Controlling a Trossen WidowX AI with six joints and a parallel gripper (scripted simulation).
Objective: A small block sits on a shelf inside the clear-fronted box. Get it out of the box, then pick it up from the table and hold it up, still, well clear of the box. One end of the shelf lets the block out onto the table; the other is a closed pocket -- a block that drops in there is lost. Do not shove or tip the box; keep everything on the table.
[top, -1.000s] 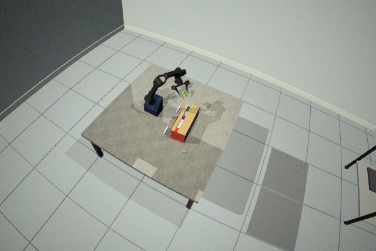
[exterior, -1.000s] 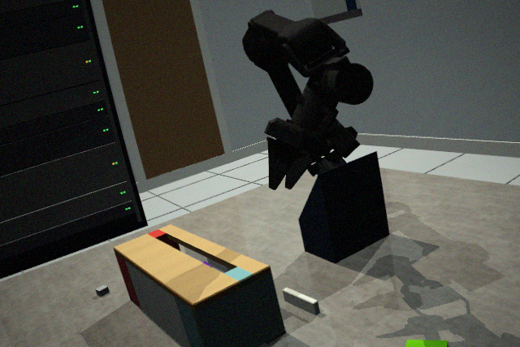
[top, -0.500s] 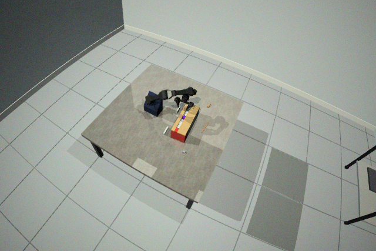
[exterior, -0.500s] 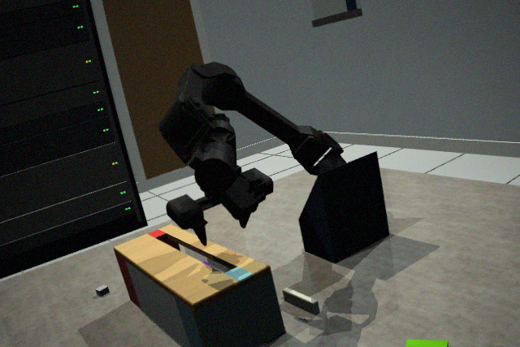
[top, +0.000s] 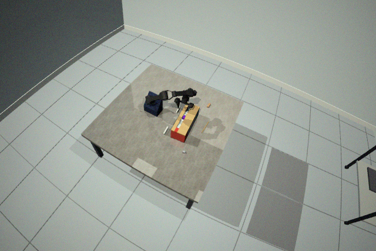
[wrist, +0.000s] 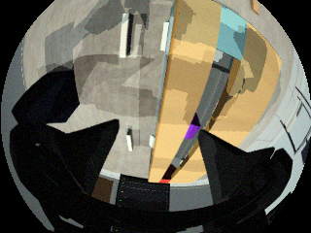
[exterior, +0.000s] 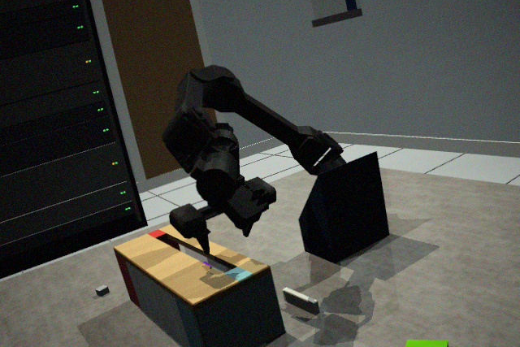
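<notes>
Right now the purple block is 50 mm ahead of my gripper tip, 30 mm to the right of it and 50 mm below it. The rest, counted from my gripper tip: box (40 mm ahead, 60 mm to the right, 80 mm below); green block (140 mm behind, 330 mm to the left, 130 mm below); thin stick (260 mm ahead, 50 mm to the left, 130 mm below).
</notes>
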